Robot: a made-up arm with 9 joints. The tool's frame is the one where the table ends. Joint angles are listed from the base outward.
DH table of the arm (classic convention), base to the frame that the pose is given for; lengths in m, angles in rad. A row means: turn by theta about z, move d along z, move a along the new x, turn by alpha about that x. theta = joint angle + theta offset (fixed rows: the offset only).
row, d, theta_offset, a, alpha
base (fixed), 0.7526, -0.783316, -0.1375, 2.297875
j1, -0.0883, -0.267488, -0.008, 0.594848
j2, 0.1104, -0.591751, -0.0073, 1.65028
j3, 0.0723, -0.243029, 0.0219, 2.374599
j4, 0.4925, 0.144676, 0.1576, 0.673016
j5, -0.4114, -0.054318, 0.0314, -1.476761
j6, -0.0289, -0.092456, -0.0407, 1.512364
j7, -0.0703, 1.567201, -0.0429, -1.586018
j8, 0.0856, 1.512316, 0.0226, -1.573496
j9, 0, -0.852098, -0.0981, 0
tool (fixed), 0.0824, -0.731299, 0, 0
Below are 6 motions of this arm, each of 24 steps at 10 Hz.
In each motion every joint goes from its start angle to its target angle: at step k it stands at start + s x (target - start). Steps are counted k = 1, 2, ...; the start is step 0. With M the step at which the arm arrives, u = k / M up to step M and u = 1 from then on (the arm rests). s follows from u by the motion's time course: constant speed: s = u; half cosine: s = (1 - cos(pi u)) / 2; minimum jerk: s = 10 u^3 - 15 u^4 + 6 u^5.
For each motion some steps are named. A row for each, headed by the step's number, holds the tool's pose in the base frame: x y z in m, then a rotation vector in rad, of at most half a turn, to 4 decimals.
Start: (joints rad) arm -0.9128 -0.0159 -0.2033 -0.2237 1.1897 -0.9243 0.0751 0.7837 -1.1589
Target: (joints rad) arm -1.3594 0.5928 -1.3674 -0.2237 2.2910 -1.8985 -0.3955 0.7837 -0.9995
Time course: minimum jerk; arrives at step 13
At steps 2, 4, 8, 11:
2: 0.2111 0.3832 1.0080 -0.5828 2.8840 0.3244
4: 0.2164 0.3215 1.0791 -0.2594 2.7355 0.5610
8: 0.0259 0.1105 1.3016 0.1764 1.6834 1.1615
11: -0.1640 0.0655 1.3349 -0.0070 1.0966 1.2382

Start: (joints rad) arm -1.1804 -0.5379 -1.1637 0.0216 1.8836 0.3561 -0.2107 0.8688 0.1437
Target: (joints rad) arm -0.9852 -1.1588 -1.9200 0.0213 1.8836 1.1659 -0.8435 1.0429 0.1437
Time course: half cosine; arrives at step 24
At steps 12, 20, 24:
12: -0.0331 -0.2434 0.8384 1.6157 1.2336 0.4696
20: -0.0943 -0.2589 0.6610 1.9571 1.5057 0.1340
24: -0.1050 -0.2546 0.6345 2.0089 1.5666 0.0820

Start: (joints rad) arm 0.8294 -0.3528 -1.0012 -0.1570 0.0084 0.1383 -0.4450 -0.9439 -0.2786
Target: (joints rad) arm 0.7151 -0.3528 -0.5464 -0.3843 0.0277 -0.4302 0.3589 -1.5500 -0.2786
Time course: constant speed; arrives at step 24
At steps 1, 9, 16, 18, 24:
1: -0.1133 0.4230 0.7803 -0.6235 2.1621 0.4543
9: -0.0508 0.4410 0.8645 -0.5679 1.8860 0.7593
16: 0.0143 0.4319 0.9284 -0.4966 1.6502 0.8855
18: 0.0341 0.4256 0.9435 -0.4771 1.5898 0.8993
24: 0.0949 0.3989 0.9781 -0.4301 1.4381 0.8904

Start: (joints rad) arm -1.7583 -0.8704 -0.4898 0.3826 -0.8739 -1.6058 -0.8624 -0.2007 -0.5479
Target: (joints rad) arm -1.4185 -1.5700 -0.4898 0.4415 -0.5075 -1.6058 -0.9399 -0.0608 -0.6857
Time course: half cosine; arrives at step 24
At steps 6, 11, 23, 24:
6: -0.0050 -0.0780 0.9818 0.9066 -0.7514 -0.8275
11: 0.0070 -0.0993 0.9666 1.0646 -0.5997 -0.9705
23: 0.0398 -0.1390 0.9280 1.3667 -0.2455 -1.1744
24: 0.0401 -0.1393 0.9277 1.3689 -0.2425 -1.1755

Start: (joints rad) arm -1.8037 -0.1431 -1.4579 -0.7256 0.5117 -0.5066 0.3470 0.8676 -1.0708
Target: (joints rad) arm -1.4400 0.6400 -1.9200 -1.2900 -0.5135 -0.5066 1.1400 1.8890 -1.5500
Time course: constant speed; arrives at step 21
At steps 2, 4, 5, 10, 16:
2: 0.1816 0.0830 0.8970 0.8045 -2.6741 -0.6757
4: 0.1632 0.0734 0.8881 0.8161 -2.6108 -0.4301
5: 0.1535 0.0676 0.8843 0.8145 -2.5685 -0.3182
10: 0.0985 0.0334 0.8742 0.7463 -2.2835 0.1247
16: 0.0192 -0.0054 0.8853 0.5782 -1.8676 0.4107

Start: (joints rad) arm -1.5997 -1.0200 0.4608 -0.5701 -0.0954 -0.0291 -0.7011 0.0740 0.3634
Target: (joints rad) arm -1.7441 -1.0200 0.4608 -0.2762 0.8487 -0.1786 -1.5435 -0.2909 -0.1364
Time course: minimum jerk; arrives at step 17
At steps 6, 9, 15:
6: -0.0935 0.1652 1.0313 1.9041 -0.6535 0.4831
9: -0.1028 0.1373 1.0507 1.8662 -0.4294 0.2104
15: -0.0954 0.1019 1.0890 1.7853 -0.0515 -0.1599

